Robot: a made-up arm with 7 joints.
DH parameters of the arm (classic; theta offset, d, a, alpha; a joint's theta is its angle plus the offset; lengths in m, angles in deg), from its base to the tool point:
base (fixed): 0 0 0 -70
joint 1: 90 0 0 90
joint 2: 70 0 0 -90
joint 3: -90 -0.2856 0.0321 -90
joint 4: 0 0 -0.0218 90
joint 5: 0 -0.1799 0 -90
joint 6: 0 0 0 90
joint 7: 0 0 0 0
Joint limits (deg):
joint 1: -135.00..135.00
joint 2: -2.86..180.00
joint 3: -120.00..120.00
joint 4: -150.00..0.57
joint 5: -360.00..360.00
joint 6: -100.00..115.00
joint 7: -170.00..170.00
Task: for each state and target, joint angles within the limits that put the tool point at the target. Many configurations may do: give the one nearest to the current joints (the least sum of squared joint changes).
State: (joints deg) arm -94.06 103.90 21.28 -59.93 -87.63 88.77 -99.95
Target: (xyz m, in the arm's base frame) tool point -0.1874 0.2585 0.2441
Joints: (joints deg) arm -101.96 119.37 29.24 -77.06 -87.63 88.77 -99.95
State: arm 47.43 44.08 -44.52 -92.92 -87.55 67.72 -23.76
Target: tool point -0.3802 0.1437 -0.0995
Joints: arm 84.42 57.69 -56.72 -68.38 -87.55 67.72 -23.76
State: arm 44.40 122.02 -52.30 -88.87 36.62 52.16 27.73
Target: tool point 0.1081 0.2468 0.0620
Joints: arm 28.12 154.75 -55.79 -125.31 36.62 52.16 27.73
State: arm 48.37 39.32 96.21 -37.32 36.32 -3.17 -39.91
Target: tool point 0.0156 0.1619 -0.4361
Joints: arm -1.06 8.70 85.76 -27.02 36.32 -3.17 -39.91
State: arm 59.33 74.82 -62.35 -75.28 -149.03 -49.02 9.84
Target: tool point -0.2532 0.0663 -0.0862
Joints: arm 77.76 69.92 -75.56 -125.61 -149.03 -49.02 9.84
